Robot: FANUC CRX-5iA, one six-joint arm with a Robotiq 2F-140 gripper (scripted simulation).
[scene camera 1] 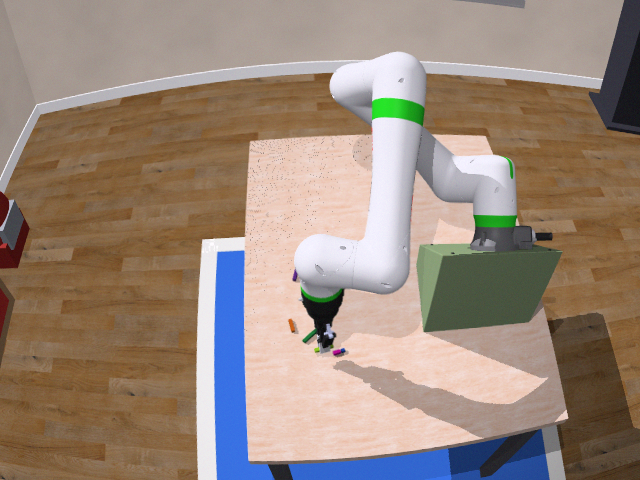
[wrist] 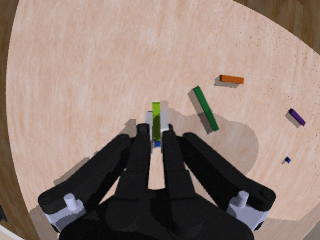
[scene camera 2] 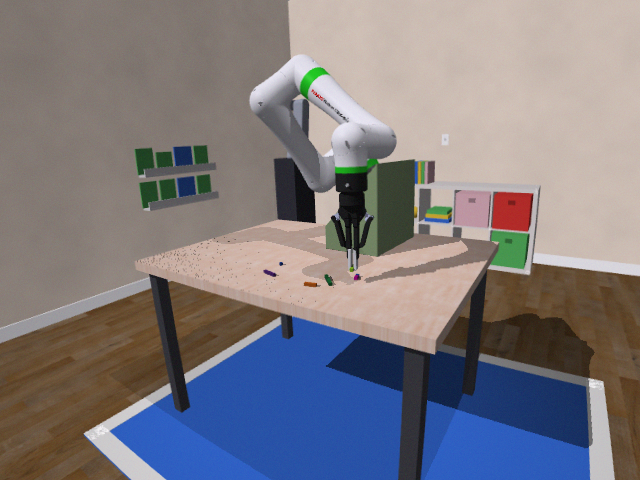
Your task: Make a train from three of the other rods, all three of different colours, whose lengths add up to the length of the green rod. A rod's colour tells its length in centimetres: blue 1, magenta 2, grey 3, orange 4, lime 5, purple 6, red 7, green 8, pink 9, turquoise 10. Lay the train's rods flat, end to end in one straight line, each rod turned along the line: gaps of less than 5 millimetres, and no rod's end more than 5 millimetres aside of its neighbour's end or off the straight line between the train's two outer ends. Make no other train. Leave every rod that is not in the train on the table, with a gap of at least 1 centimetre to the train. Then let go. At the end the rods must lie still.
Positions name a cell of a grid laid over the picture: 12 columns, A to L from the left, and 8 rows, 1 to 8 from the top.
In view: the gripper (scene camera 2: G5).
The gripper shows as well in the wrist view (wrist: F5).
